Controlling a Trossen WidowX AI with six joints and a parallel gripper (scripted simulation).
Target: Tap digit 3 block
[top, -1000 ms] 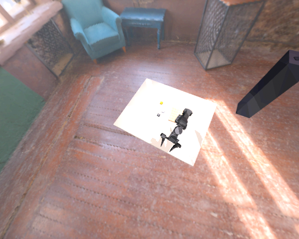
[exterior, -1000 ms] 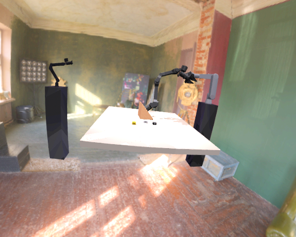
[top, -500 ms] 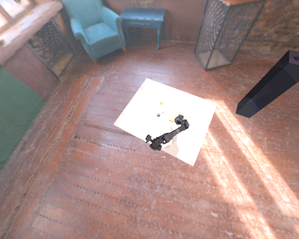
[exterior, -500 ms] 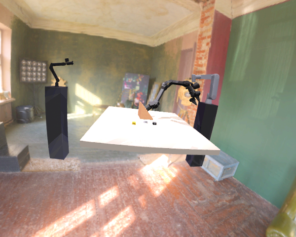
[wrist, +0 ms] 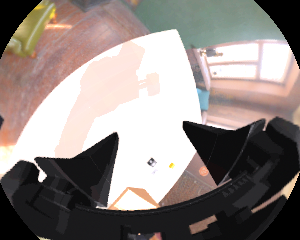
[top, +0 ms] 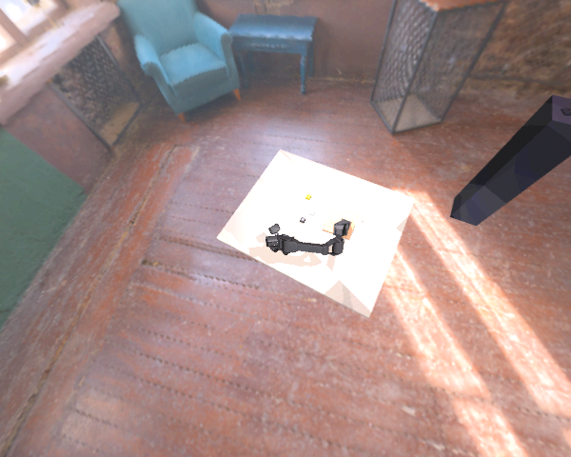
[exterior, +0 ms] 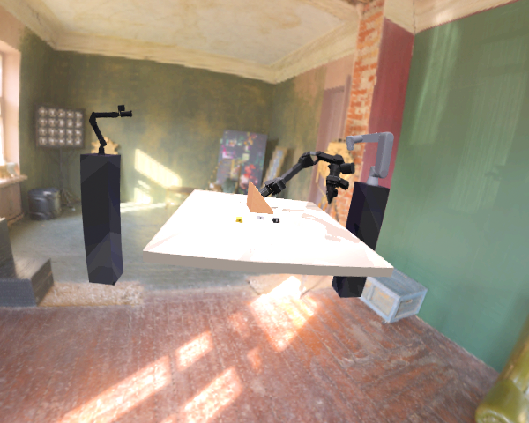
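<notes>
Now: the yellow block 10 mm behind my gripper tip, 440 mm to the right of it and 130 mm below it. Round my gripper tip: white block (90 mm behind, 320 mm to the right, 130 mm below); then black block (50 mm behind, 250 mm to the right, 130 mm below).
</notes>
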